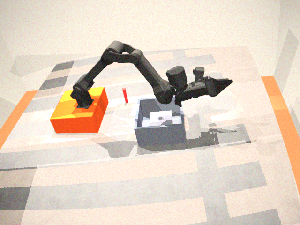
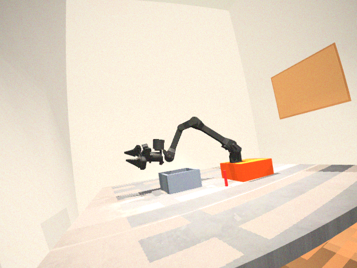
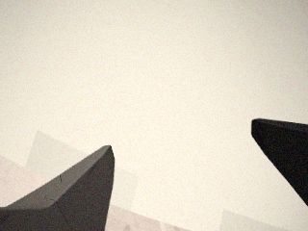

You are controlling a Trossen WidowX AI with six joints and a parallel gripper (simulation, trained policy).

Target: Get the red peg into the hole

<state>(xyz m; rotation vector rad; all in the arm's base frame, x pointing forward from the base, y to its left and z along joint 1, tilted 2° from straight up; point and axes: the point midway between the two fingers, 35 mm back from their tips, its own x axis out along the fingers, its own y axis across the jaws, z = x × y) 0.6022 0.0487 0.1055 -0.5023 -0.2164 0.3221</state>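
Right now my gripper tip is 500 mm past the red peg, 90 mm to the right of it and 180 mm above it. From my gripper tip the other things lie so: plate: 280 mm behind, 60 mm to the right, 180 mm below; grey box: 280 mm behind, 60 mm to the right, 200 mm below.
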